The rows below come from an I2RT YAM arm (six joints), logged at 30 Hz.
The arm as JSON. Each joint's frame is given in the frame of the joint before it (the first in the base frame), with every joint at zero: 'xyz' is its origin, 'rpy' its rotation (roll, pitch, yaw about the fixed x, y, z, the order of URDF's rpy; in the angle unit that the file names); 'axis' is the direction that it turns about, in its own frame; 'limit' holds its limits. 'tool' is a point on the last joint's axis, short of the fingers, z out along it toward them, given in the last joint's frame.
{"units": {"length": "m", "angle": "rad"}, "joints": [
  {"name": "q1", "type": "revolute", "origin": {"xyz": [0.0, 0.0, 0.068], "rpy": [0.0, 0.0, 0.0]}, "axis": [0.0, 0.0, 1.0], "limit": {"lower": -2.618, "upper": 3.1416}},
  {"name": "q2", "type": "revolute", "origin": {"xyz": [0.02, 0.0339, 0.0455], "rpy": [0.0, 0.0, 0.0]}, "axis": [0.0, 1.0, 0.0], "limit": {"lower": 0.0, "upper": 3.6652}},
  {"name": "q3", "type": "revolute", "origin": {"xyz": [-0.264, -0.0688, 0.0], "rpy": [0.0, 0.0, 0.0]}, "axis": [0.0, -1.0, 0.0], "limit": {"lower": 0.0, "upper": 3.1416}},
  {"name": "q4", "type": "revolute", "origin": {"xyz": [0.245, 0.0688, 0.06], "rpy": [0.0, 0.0, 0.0]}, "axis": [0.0, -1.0, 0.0], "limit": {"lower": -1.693, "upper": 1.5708}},
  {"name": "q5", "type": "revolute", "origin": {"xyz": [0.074, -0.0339, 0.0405], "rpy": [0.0, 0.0, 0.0]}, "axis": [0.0, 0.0, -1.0], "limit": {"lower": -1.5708, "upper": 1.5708}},
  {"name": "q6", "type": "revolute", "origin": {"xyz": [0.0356, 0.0, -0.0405], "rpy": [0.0, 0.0, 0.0]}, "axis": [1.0, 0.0, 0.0], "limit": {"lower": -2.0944, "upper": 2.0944}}
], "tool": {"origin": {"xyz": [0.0, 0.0, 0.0], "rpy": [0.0, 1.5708, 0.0]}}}
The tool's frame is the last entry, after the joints.
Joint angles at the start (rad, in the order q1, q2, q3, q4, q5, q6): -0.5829 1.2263 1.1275 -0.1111 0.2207 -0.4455
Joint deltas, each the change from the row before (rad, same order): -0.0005 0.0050 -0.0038 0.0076 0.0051 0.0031; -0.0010 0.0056 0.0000 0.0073 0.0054 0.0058; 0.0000 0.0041 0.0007 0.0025 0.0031 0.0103; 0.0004 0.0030 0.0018 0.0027 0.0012 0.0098; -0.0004 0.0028 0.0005 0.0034 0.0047 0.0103; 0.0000 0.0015 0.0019 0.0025 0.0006 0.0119; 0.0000 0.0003 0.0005 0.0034 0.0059 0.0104; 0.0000 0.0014 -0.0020 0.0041 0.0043 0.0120; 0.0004 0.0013 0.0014 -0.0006 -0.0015 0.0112; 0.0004 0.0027 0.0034 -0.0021 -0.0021 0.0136
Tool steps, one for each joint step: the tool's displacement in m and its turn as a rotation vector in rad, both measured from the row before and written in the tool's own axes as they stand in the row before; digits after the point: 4 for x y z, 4 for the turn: 0.0013 0.0007 0.0019 0.0045 0.0035 0.0029; 0.0004 0.0001 0.0017 0.0065 0.0013 0.0064; 0.0002 0.0003 0.0012 0.0024 0.0021 0.0101; -0.0004 0.0001 0.0007 0.0013 -0.0010 0.0101; 0.0001 -0.0001 0.0008 0.0051 0.0011 0.0106; -0.0006 -0.0002 0.0003 0.0017 -0.0024 0.0126; -0.0004 -0.0004 0.0000 0.0068 -0.0010 0.0113; 0.0005 0.0002 0.0006 0.0042 0.0010 0.0122; -0.0002 0.0002 0.0003 -0.0019 -0.0002 0.0110; -0.0005 0.0002 0.0005 -0.0028 0.0004 0.0132
